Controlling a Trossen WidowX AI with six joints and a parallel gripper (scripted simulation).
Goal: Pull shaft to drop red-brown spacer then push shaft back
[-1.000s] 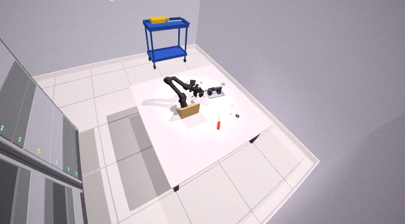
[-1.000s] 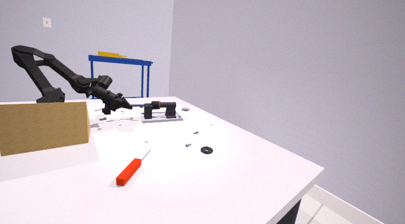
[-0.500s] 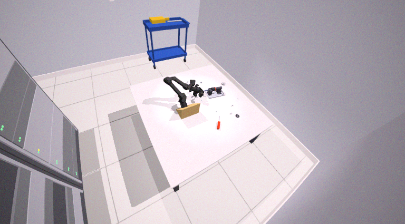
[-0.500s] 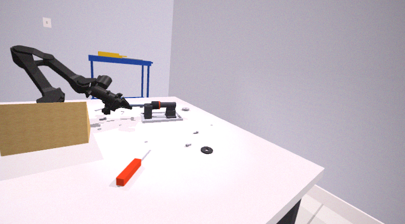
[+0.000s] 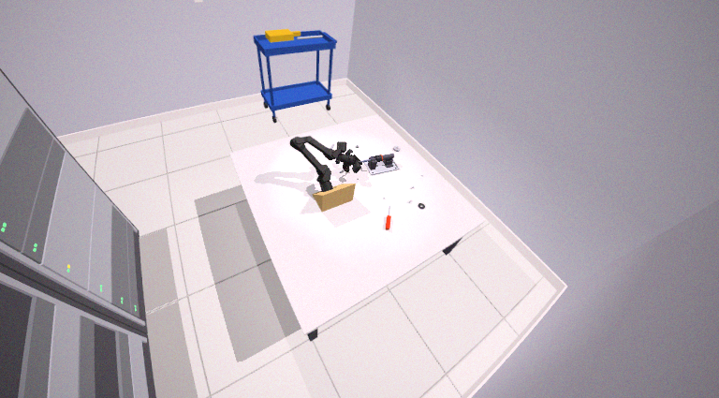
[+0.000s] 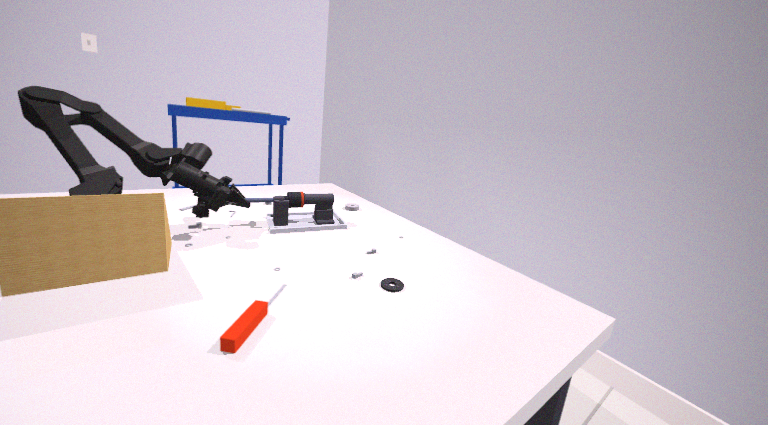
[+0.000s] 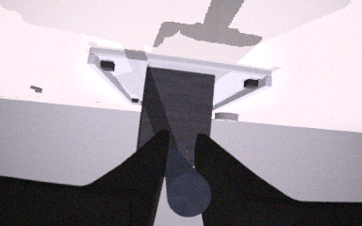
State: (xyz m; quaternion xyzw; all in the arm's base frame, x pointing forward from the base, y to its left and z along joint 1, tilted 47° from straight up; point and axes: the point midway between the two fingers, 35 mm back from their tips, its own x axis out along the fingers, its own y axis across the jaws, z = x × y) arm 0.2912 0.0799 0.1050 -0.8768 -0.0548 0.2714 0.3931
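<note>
Right now the round shaft is 6 cm ahead of my gripper tip, 2 cm above it and 1 cm to the right of it. From my gripper tip the other things lie so: grey ring: 38 cm ahead, 9 cm to the left, 6 cm below; red-brown spacer: 15 cm ahead, 2 cm to the right, 2 cm above.
</note>
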